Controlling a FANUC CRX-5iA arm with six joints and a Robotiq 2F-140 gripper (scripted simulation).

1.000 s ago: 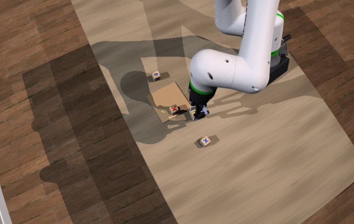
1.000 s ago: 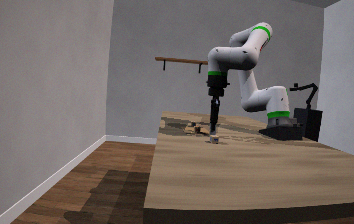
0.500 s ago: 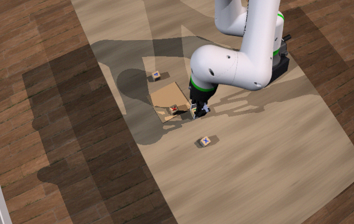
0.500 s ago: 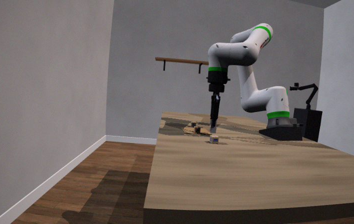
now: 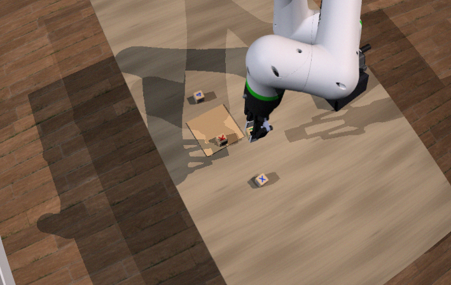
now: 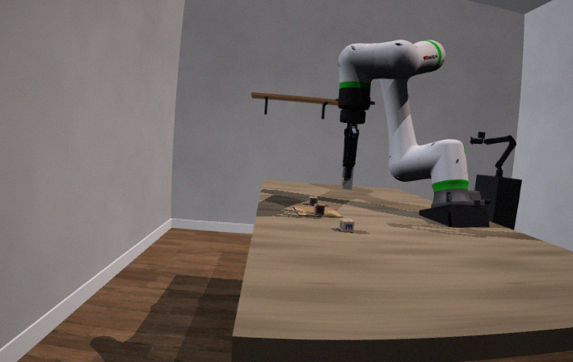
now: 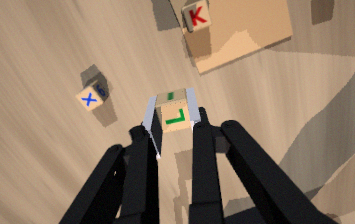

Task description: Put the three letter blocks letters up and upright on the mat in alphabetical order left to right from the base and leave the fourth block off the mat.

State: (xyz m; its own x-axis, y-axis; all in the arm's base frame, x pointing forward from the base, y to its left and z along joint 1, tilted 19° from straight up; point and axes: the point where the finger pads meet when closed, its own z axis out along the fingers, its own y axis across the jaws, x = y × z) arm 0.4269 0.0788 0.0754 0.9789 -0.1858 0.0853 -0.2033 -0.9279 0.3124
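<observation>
My gripper is now 13 cm above the tan mat, 11 cm to the left of it and 6 cm short of it. The rest, counted from my hand: red K block 11 cm below, 6 cm to the right, 6 cm ahead; L block 2 cm below; X block 12 cm to the left, 12 cm below, 3 cm ahead.
</observation>
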